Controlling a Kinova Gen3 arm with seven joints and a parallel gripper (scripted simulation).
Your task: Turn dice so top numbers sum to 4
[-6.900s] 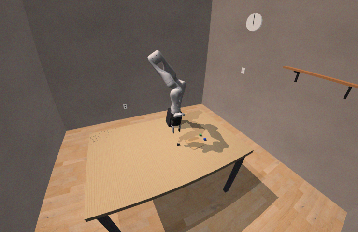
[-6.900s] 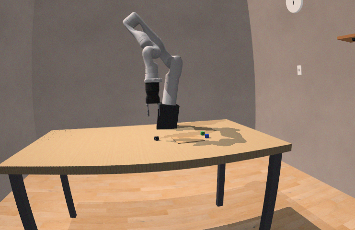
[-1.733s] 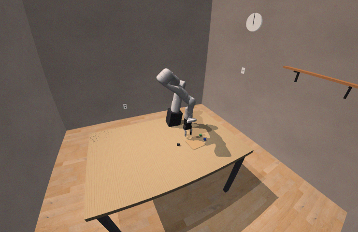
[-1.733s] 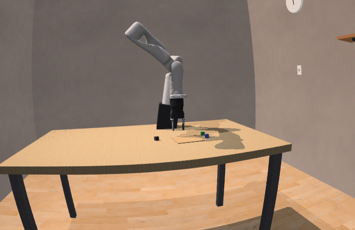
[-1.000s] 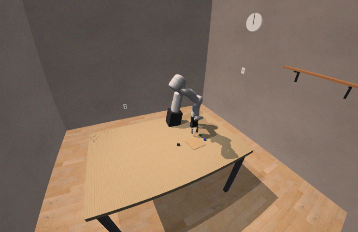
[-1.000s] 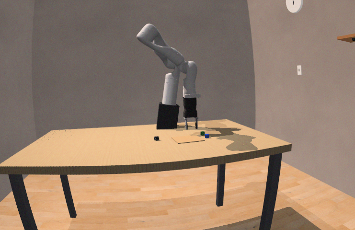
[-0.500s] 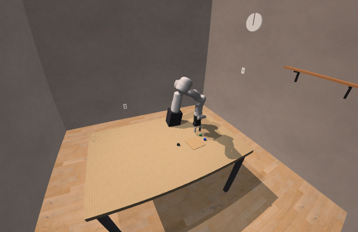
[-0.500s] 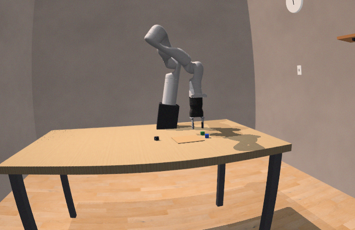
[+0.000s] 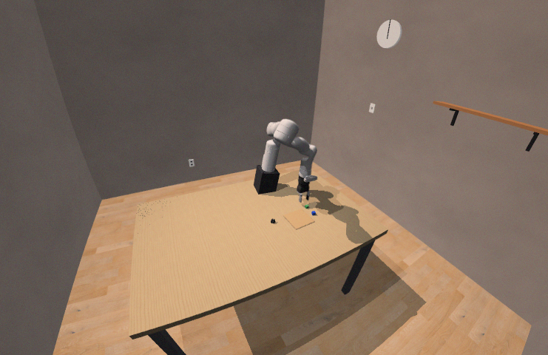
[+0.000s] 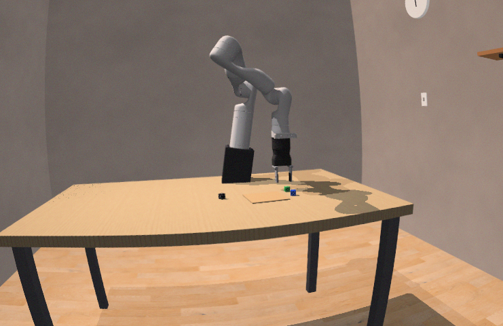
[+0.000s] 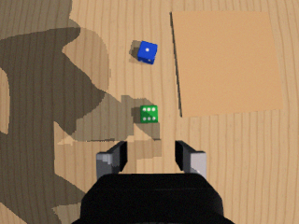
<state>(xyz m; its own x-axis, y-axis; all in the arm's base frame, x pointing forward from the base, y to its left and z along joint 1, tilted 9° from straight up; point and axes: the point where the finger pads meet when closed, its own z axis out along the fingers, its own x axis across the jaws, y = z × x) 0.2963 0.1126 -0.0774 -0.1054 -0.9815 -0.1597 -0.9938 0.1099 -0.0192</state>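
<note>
Right now the green die is 4 cm ahead of my hand and 4 cm below it. Also, from my hand: black die: 5 cm ahead, 27 cm to the right, 4 cm below; tan mat: 10 cm ahead, 11 cm to the right, 5 cm below; blue die: 11 cm ahead, 1 cm to the right, 4 cm below.
</note>
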